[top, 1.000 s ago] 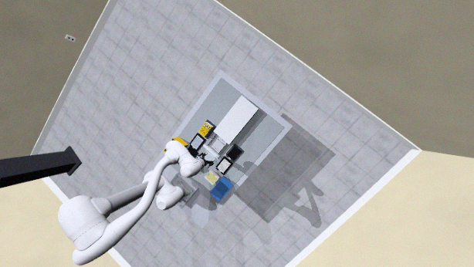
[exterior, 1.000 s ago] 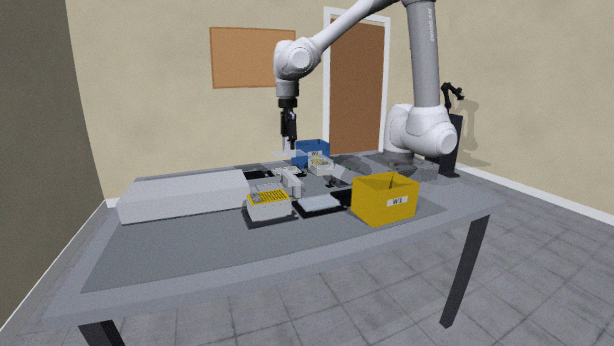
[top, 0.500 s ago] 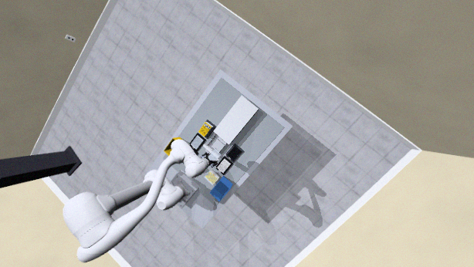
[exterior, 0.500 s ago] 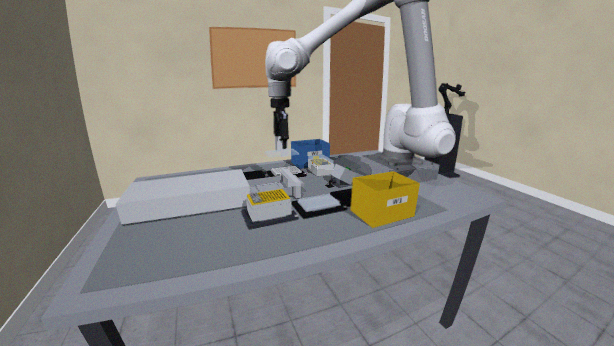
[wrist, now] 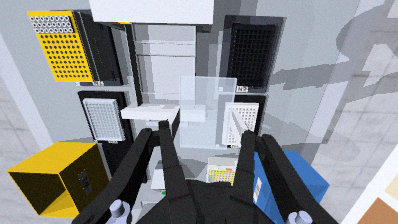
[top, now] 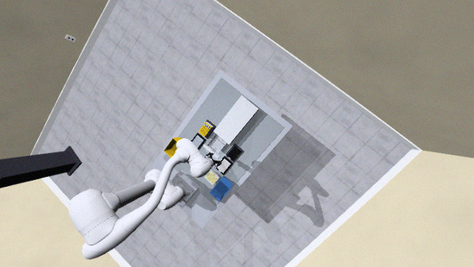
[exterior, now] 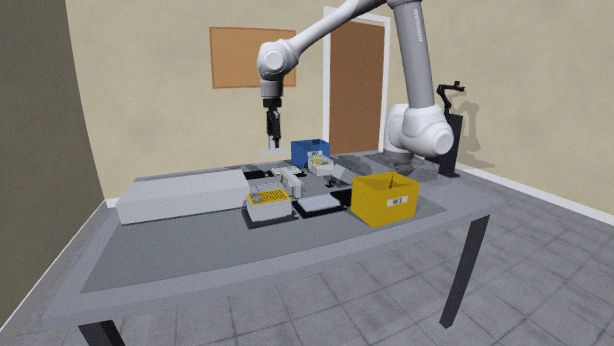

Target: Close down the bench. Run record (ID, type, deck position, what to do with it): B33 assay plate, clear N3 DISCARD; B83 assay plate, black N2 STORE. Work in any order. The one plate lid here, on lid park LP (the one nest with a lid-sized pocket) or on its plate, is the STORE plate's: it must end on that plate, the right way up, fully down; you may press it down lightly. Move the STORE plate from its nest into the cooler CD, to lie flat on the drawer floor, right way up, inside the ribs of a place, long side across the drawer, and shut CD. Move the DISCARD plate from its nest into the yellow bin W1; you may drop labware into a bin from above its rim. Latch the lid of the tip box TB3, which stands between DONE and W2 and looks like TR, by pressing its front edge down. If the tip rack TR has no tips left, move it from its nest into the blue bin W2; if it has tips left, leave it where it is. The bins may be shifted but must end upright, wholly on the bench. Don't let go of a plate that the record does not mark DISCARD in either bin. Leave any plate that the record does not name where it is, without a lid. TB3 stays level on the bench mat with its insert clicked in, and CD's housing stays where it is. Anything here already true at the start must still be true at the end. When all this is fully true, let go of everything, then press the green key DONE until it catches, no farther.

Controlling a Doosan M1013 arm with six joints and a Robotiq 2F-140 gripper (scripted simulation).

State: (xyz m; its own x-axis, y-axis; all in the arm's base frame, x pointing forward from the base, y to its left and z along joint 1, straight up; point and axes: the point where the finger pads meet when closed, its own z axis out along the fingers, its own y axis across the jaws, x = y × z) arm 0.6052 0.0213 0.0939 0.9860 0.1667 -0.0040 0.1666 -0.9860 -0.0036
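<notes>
The black plate lies 15 cm below my hand, 11 cm ahead of it and 8 cm to the right of it. From my hand the other things lie so: see-through plate lid 2 cm below; then cooler CD 20 cm ahead, 13 cm to the left, 13 cm below; then drawer 14 cm below, 11 cm to the left, 7 cm ahead.
</notes>
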